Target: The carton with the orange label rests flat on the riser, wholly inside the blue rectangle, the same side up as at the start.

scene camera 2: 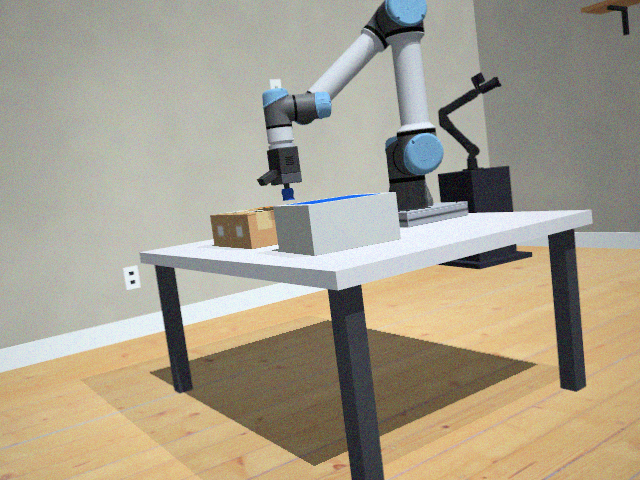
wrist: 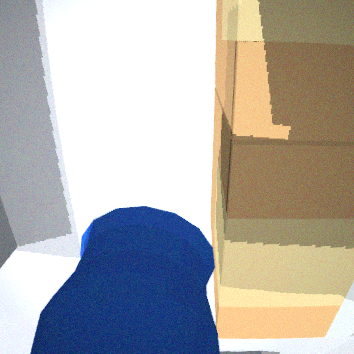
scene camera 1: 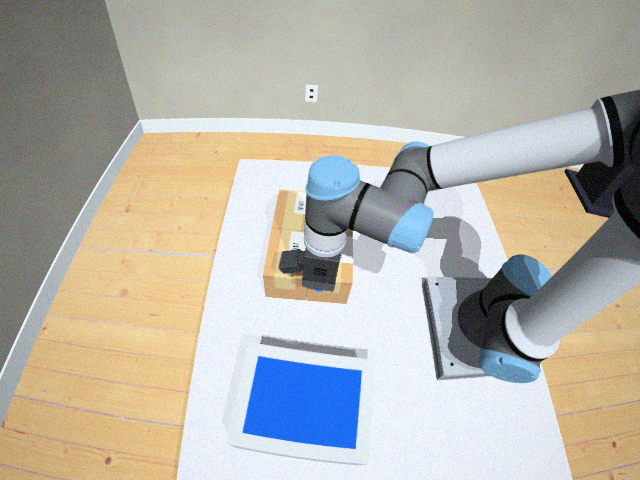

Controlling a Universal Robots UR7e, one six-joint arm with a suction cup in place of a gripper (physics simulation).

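Pixels of known places: end effector, tool point: (scene camera 2: 288, 199) (wrist: 145, 262); arm's base, origin of the base link: (scene camera 2: 410, 207) (scene camera 1: 484, 321).
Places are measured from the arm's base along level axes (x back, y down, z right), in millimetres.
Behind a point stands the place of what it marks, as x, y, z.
Note:
The orange label does not show in any view, so I cannot tell which carton bears it. Tan cartons stand close together on the table: a front left carton (scene camera 1: 284, 285) @[-506, -21, 17] (scene camera 2: 231, 230) @[-565, -8, 140], a front right carton (scene camera 1: 328, 295) @[-401, 8, 25] and a back left carton (scene camera 1: 287, 210) @[-537, -56, 220]. The arm hides the back right of the group. My suction gripper (scene camera 1: 318, 289) (scene camera 2: 287, 194) (wrist: 145, 225) points down over the front right carton, with suction off and no carton hanging from it. The pale grey riser (scene camera 1: 299, 448) @[-417, -75, -339] (scene camera 2: 356, 222) @[-419, -16, -353] bears the blue rectangle (scene camera 1: 305, 403) @[-418, -75, -256] (scene camera 2: 336, 198) @[-404, -75, -242], and no carton is on it.
The white table (scene camera 1: 413, 428) @[-176, 45, -264] (scene camera 2: 248, 266) @[-674, 54, -257] carries everything. The arm's grey base plate (scene camera 1: 433, 330) @[-135, 19, -29] (scene camera 2: 436, 212) @[0, 17, -133] is right of the cartons and riser. A dark pedestal (scene camera 2: 491, 188) with a small black arm (scene camera 2: 457, 135) stands behind the table. Tan cartons (wrist: 290, 180) @[-442, -56, 41] fill the wrist view's right side.

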